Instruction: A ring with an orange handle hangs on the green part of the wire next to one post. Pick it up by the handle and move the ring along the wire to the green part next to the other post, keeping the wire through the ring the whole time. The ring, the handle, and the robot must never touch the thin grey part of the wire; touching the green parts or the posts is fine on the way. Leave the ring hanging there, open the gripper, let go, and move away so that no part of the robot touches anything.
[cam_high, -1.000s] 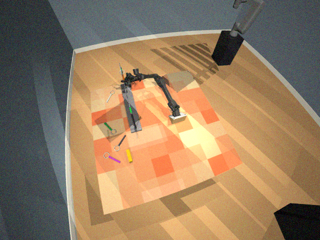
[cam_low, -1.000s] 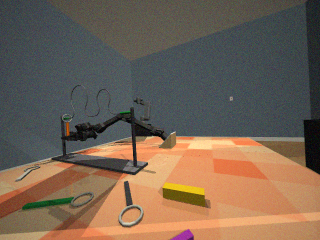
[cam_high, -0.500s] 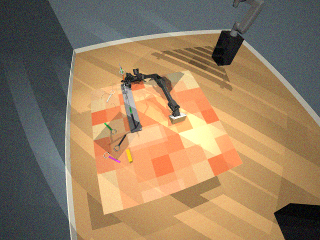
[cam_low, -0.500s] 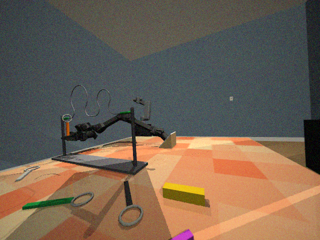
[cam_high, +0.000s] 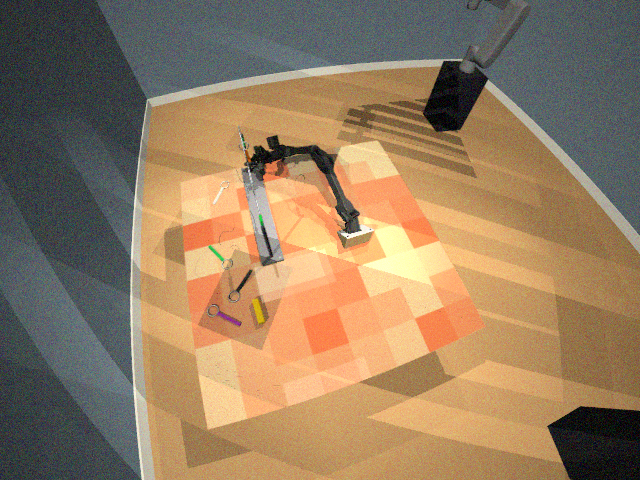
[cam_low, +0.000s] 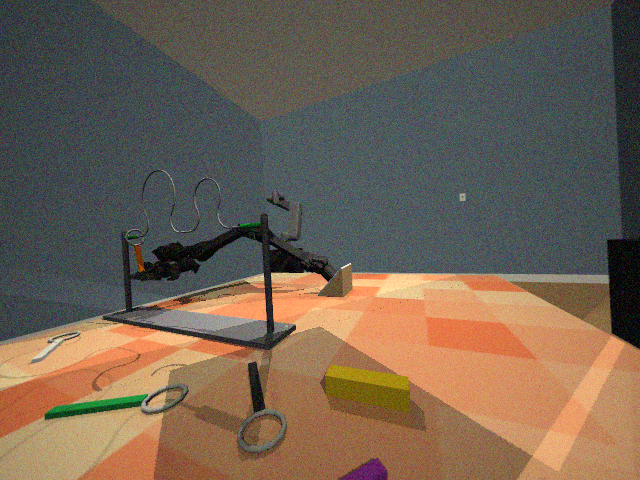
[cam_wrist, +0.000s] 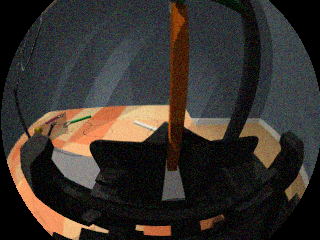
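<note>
Now: the ring with orange handle 8 cm above my gripper tip and 3 cm behind it. From my gripper tip the other things lie so: yellow block: 77 cm to the left, 12 cm below, 4 cm ahead.
</note>
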